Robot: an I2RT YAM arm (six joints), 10 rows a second.
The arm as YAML. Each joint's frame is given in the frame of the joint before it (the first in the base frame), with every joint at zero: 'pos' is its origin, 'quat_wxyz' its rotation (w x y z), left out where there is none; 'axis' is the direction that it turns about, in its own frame. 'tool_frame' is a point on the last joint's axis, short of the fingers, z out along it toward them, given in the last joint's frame.
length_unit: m
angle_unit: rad
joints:
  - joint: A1
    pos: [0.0, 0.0, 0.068]
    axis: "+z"
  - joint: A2
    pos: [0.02, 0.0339, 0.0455]
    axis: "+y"
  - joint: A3
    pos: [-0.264, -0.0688, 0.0]
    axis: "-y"
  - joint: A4
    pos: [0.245, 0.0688, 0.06]
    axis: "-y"
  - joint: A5
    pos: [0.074, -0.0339, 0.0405]
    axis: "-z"
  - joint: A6
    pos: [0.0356, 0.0, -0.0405]
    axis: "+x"
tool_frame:
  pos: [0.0, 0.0, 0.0]
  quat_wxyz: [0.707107, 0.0, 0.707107, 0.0]
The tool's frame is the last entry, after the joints.
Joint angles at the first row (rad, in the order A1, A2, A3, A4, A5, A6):
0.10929 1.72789 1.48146 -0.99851 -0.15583 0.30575
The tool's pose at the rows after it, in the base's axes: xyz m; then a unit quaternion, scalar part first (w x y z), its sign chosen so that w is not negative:
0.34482 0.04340 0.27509 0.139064 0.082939 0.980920 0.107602
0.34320 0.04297 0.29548 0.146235 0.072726 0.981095 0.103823
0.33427 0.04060 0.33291 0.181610 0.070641 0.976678 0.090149
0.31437 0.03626 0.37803 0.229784 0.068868 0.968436 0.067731
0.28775 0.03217 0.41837 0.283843 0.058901 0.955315 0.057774
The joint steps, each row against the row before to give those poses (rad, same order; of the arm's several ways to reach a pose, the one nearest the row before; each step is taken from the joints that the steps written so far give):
0.00002 -0.00078 0.02326 -0.03128 0.00000 -0.00266
-0.00003 -0.00645 0.07211 -0.06752 0.00686 -0.02100
0.00001 -0.03893 0.09687 -0.07133 0.03930 -0.00647
-0.00001 -0.06063 0.10610 -0.07936 0.06026 -0.01222
0.00002 -0.07325 0.07934 -0.04654 0.03282 -0.02593

